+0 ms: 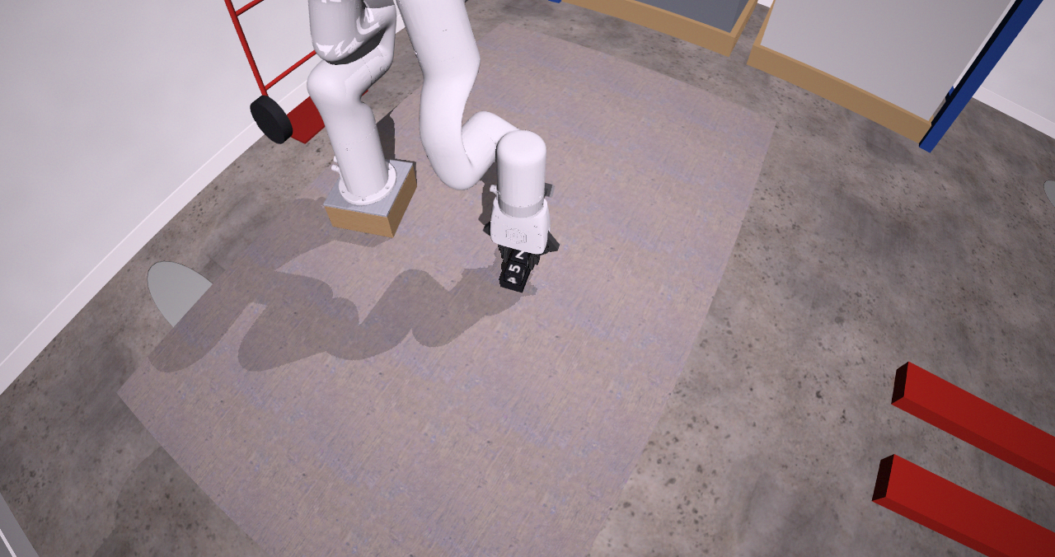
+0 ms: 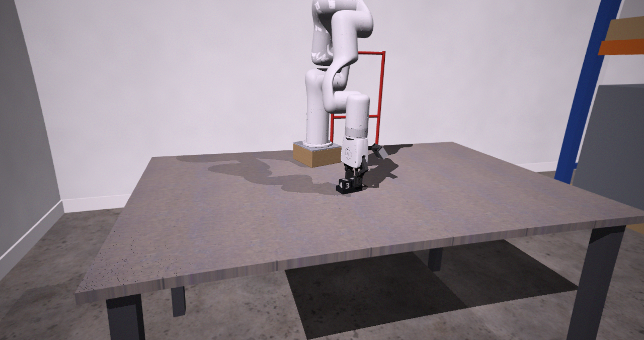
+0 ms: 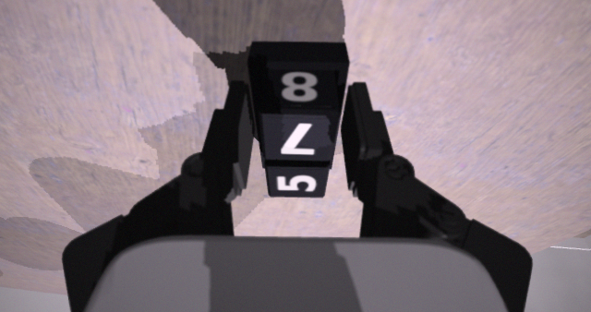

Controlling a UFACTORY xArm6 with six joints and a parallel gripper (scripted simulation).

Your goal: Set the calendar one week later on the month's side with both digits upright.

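Right now the black tray is 30 mm below my hand and 20 mm to the right of it.
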